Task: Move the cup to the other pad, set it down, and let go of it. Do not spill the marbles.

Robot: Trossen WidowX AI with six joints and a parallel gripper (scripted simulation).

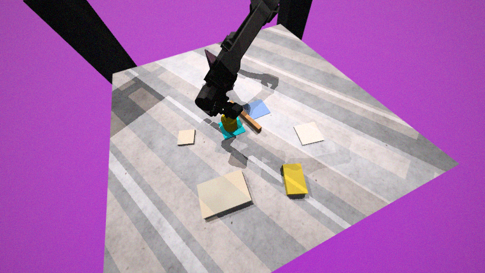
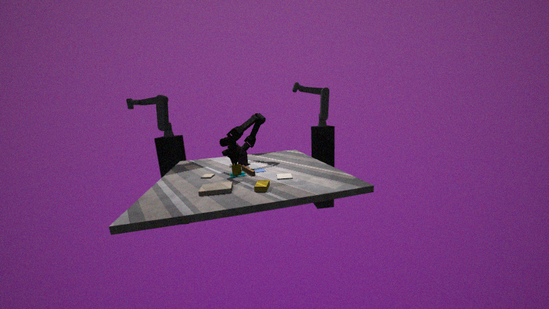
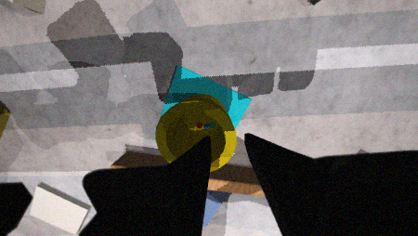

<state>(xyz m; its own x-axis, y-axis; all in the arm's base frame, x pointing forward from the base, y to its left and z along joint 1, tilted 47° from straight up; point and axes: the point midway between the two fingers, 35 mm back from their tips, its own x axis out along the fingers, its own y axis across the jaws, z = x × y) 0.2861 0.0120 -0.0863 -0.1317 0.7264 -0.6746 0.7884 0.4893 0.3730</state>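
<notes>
The cup lies 30 mm below my gripper tip, 20 mm ahead of it and 10 mm to the left of it. From my gripper tip the other things lie so: red marble: 50 mm below, 20 mm to the left, 20 mm ahead; then brown wooden bar: 100 mm to the left, 60 mm below, 10 mm behind; then cyan pad: 80 mm below, 20 mm to the left, 20 mm ahead.
</notes>
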